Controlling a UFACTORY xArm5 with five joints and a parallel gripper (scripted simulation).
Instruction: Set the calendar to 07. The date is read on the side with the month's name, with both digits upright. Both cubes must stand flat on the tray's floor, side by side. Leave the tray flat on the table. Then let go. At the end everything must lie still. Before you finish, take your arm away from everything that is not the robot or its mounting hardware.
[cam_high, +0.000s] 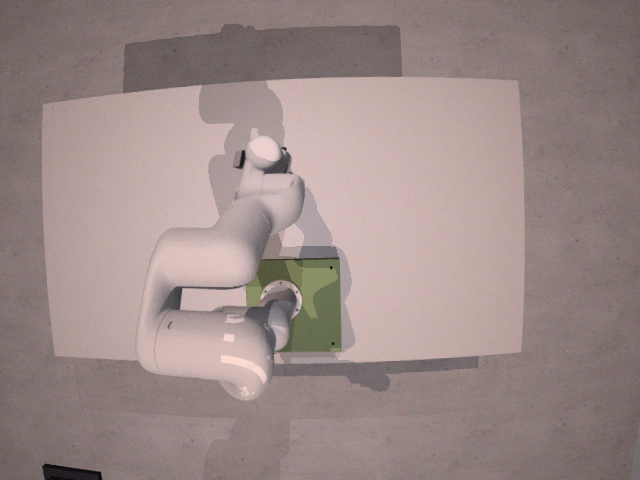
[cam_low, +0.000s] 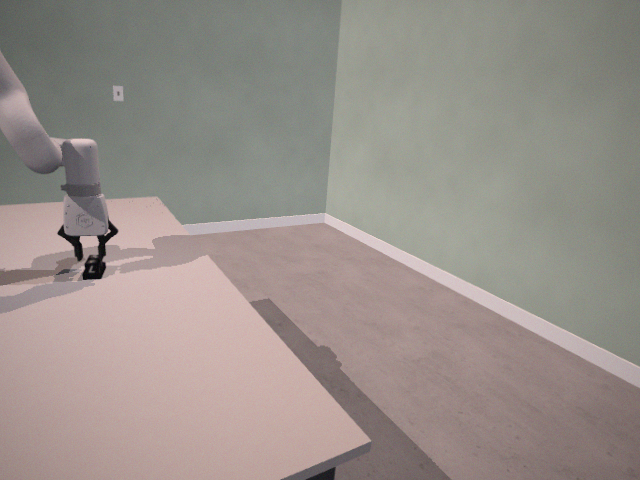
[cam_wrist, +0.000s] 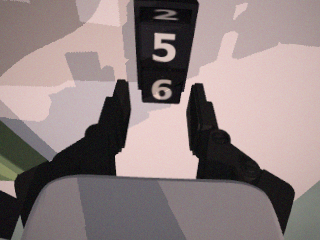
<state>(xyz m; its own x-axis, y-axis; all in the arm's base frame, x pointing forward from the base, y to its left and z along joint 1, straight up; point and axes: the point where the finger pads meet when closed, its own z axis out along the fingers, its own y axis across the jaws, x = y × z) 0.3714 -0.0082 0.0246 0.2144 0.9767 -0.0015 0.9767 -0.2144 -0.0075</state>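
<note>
Now: hand 40 mm above the black cube. From my hand the other things lie so: black calendar tray: 20 mm to the left, 60 mm below.
</note>
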